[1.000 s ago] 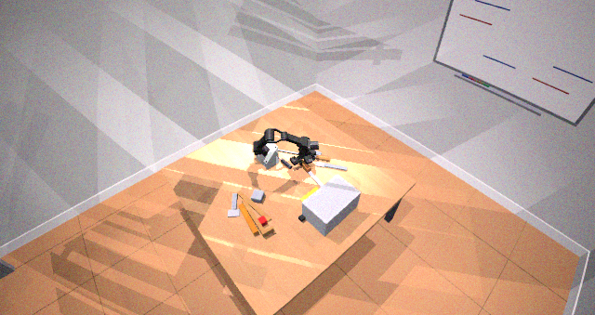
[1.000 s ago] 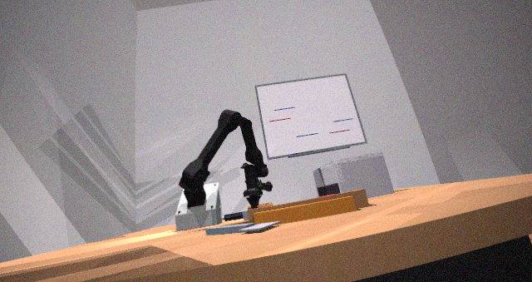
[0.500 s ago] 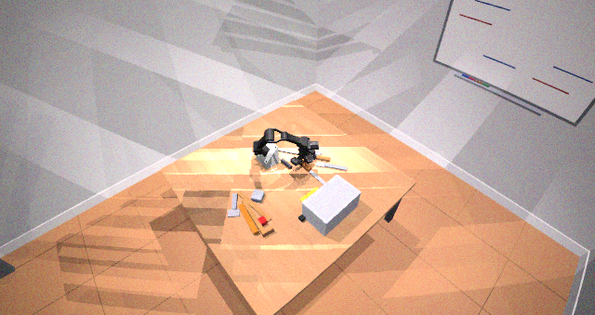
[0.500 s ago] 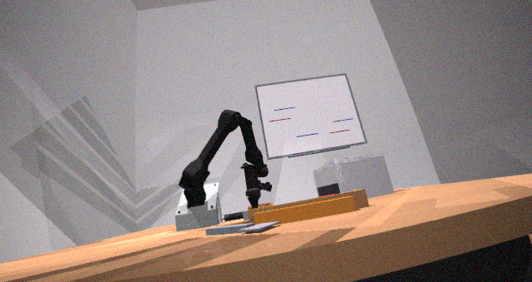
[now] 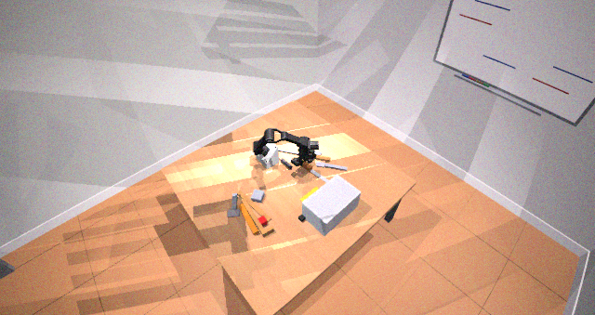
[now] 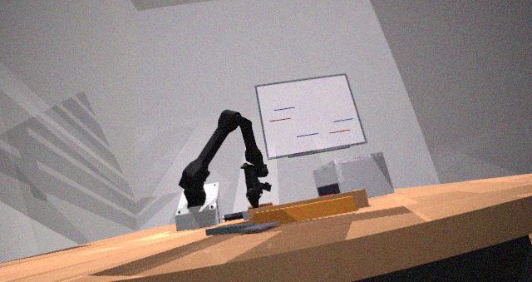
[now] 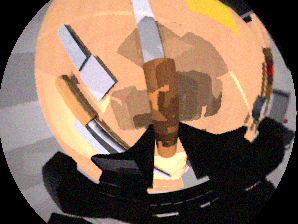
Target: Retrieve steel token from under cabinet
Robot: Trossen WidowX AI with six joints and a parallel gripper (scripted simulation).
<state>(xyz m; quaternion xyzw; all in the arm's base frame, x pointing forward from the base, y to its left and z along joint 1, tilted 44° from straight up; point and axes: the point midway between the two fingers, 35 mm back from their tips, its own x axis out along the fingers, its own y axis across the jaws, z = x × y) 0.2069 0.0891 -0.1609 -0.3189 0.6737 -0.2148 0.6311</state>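
Right now the grey bar is 70 mm behind my gripper tip and 130 mm to the left of it. The rest, counted from my gripper tip: thin wooden stick: 70 mm ahead, 460 mm to the right; red block: 210 mm ahead, 480 mm to the right, 10 mm above; grey block: 40 mm ahead, 400 mm to the right, 10 mm above.
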